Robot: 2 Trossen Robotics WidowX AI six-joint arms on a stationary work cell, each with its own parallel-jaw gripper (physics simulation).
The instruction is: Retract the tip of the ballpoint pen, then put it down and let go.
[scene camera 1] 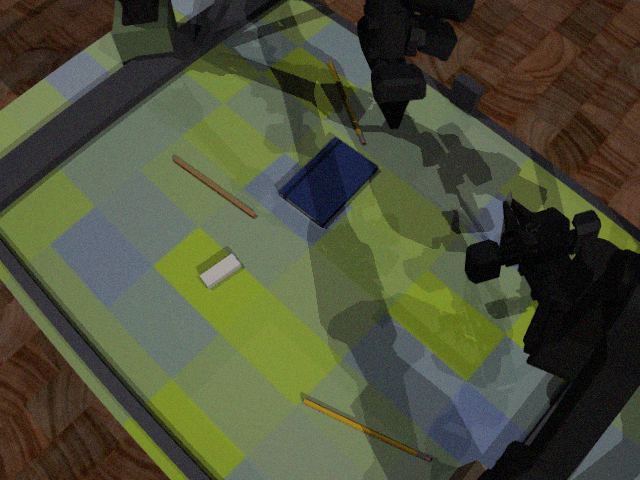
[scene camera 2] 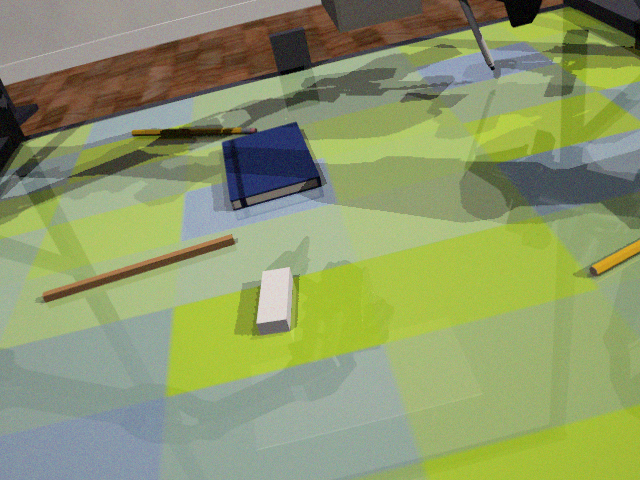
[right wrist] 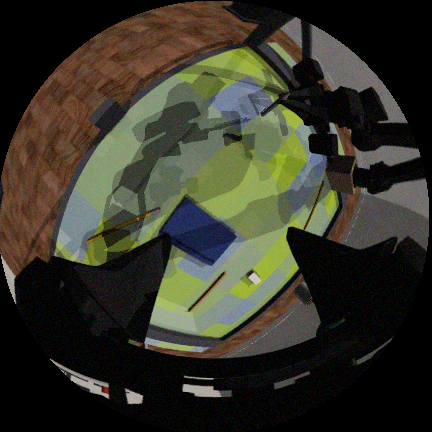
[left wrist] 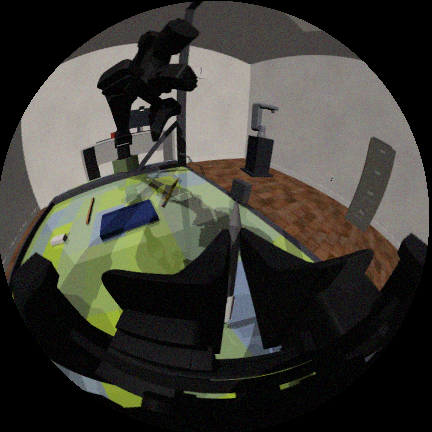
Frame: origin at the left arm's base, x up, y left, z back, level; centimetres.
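Where they show: left gripper, fingertip midpoint: (scene camera 1: pixel 507 201) (right wrist: pixel 279 98) (left wrist: pixel 233 233); right gripper, fingertip midpoint: (scene camera 1: pixel 388 109) (right wrist: pixel 230 236) (left wrist: pixel 140 136); left arm's base, link origin: (right wrist: pixel 354 175); right arm's base, link origin: (scene camera 1: pixel 140 11) (left wrist: pixel 124 157).
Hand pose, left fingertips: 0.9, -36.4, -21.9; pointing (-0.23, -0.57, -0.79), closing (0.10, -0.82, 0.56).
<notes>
Things, the pixels of their centre, and the offset from my left fingertips, as dx, dy, dz.
- slim grey pen, body centre: (left wrist: pixel 230 281) (scene camera 2: pixel 470 18) (scene camera 1: pixel 505 224) (right wrist: pixel 271 105) -3.8, +0.8, +1.5
- blue notebook, body centre: (scene camera 2: pixel 267 162) (scene camera 1: pixel 329 180) (right wrist: pixel 199 235) (left wrist: pixel 126 216) -10.8, +8.9, -25.2
- brown stick, body centre: (scene camera 2: pixel 139 268) (scene camera 1: pixel 213 186) (right wrist: pixel 205 294) -11.0, +21.9, -38.6
- white eraser, body centre: (scene camera 2: pixel 275 299) (scene camera 1: pixel 220 271) (right wrist: pixel 253 277) (left wrist: pixel 57 239) -10.8, +31.6, -27.2
A slim grey pen (scene camera 2: pixel 477 35) (left wrist: pixel 234 225) (right wrist: pixel 272 106) is in the air, clamped between the fingers of my left gripper (left wrist: pixel 233 233) (right wrist: pixel 279 98). Its cone-shaped end points up past the fingertips in the left wrist view; its other end, dark at the very end, hangs over the table in scene camera 2. Whether the writing tip is out is too small to tell. My left gripper (scene camera 1: pixel 509 212) is shut on the pen at the right of scene camera 1. My right gripper (scene camera 1: pixel 394 122) (right wrist: pixel 230 236) is open and empty, high near the top of scene camera 1.
A blue notebook (scene camera 1: pixel 329 181) (scene camera 2: pixel 271 165) lies mid-table, with a pencil (scene camera 1: pixel 345 100) (scene camera 2: pixel 196 132) behind it. A brown stick (scene camera 1: pixel 214 187) (scene camera 2: pixel 139 267), a white eraser (scene camera 1: pixel 220 270) (scene camera 2: pixel 275 298) and another pencil (scene camera 1: pixel 361 427) (scene camera 2: pixel 617 257) lie apart on the patchwork table top.
</notes>
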